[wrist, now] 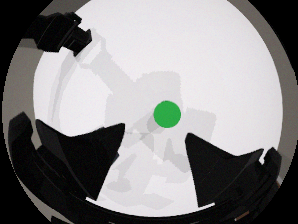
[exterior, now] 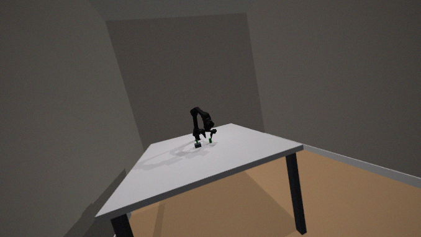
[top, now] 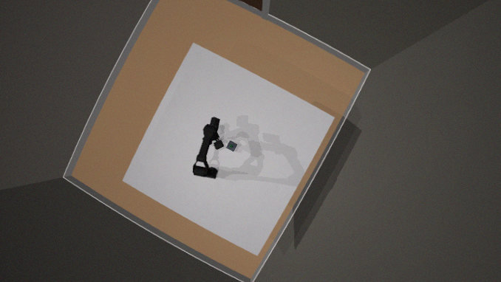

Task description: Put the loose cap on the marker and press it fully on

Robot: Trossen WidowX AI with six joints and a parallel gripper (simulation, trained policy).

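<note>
My gripper tip is 1 cm past the green cap, 2 cm to the right of it and 3 cm above it. Also, from my gripper tip: green marker: 13 cm to the right, 1 cm above; then grey holder block: 13 cm to the right, 4 cm below.
</note>
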